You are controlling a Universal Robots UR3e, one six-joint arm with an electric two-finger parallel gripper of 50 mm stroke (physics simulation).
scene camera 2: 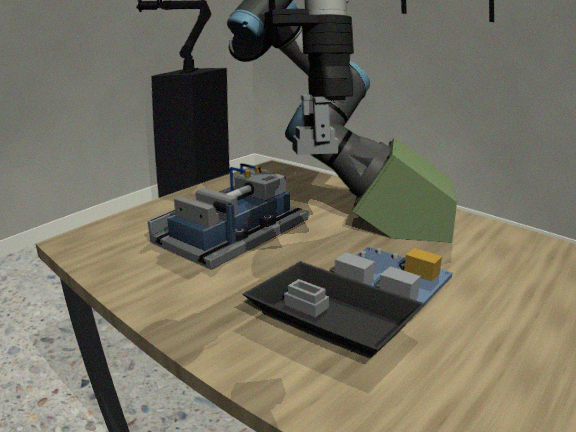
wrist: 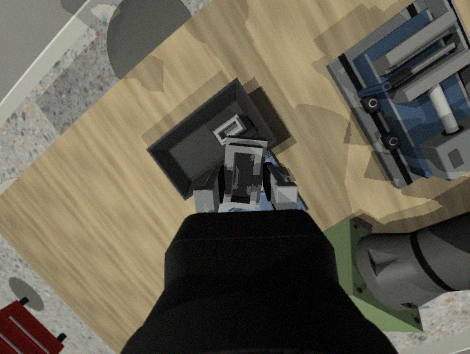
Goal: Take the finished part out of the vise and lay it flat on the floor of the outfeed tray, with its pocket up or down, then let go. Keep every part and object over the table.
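Seen in the pictures: gripper, between the fingertips: [scene camera 2: 316, 139] [wrist: 243, 175]; arm's base, origin of its link: [scene camera 2: 374, 172] [wrist: 383, 270].
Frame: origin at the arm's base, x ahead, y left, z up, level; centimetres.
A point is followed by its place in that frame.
Observation:
My gripper [scene camera 2: 316, 137] @(z 14.5, x 33.3, y 2.8 cm) [wrist: 243, 175] @(z 14.5, x 33.3, y 2.8 cm) is shut on the finished part [scene camera 2: 304, 146] @(z 14.0, x 36.0, y 2.2 cm) [wrist: 246, 150] @(z 16.3, x 34.8, y 0.8 cm), a light grey block. It holds the part high above the table, behind the outfeed tray in the scene view. In the wrist view the part's dark pocket faces the camera. The black outfeed tray [scene camera 2: 357, 320] @(z -10.4, x 38.8, y 12.7 cm) [wrist: 187, 155] @(z -10.4, x 41.5, y 15.0 cm) has sloping walls, and another grey pocketed part [scene camera 2: 306, 304] @(z -8.7, x 40.5, y 4.9 cm) [wrist: 218, 134] @(z -7.1, x 39.4, y 5.9 cm) lies in it toward one end. The vise [scene camera 2: 192, 234] @(z -7.0, x 31.2, y -24.2 cm) [wrist: 442, 32] stands to the left in the scene view; no part shows between its jaws.
Behind the tray, a blue plate [scene camera 2: 441, 286] @(z -11.2, x 21.8, y 22.0 cm) bears two grey blocks [scene camera 2: 354, 268] @(z -7.7, x 28.3, y 7.5 cm) [scene camera 2: 400, 283] @(z -7.7, x 29.9, y 16.3 cm) and an orange block [scene camera 2: 423, 264] @(z -8.1, x 21.1, y 17.8 cm). The green arm mount [scene camera 2: 417, 205] @(z -4.0, x 4.4, y 11.4 cm) [wrist: 344, 247] @(z -1.9, x 7.1, y 2.6 cm) stands behind it. Thin blue tubes [scene camera 2: 231, 179] @(z -3.5, x 9.4, y -30.1 cm) rise at the vise's back end.

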